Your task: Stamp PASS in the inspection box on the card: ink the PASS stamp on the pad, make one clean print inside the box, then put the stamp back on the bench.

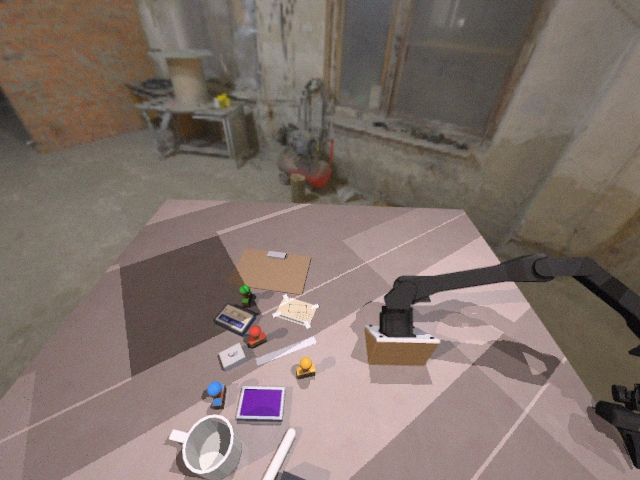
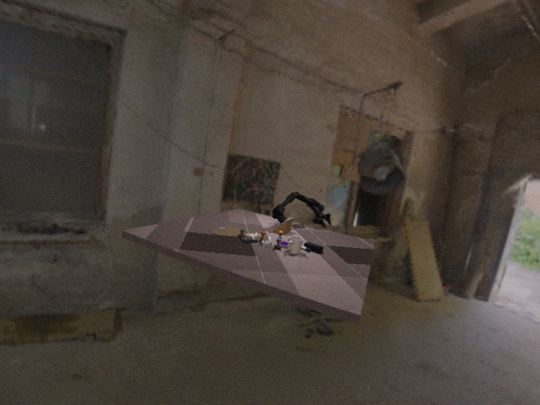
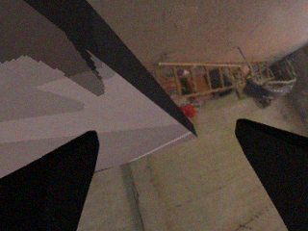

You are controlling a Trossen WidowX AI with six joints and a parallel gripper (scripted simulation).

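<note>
Right now my gripper tip is 82 cm short of the green stamp, 43 cm to the left of it and 1 cm above it. The rest, counted from my gripper tip: white tube: 72 cm ahead, 4 cm to the right, 2 cm below; then orange stamp: 65 cm ahead, 22 cm to the right, 1 cm below; then ruler: 70 cm ahead, 28 cm to the right, 3 cm below.
</note>
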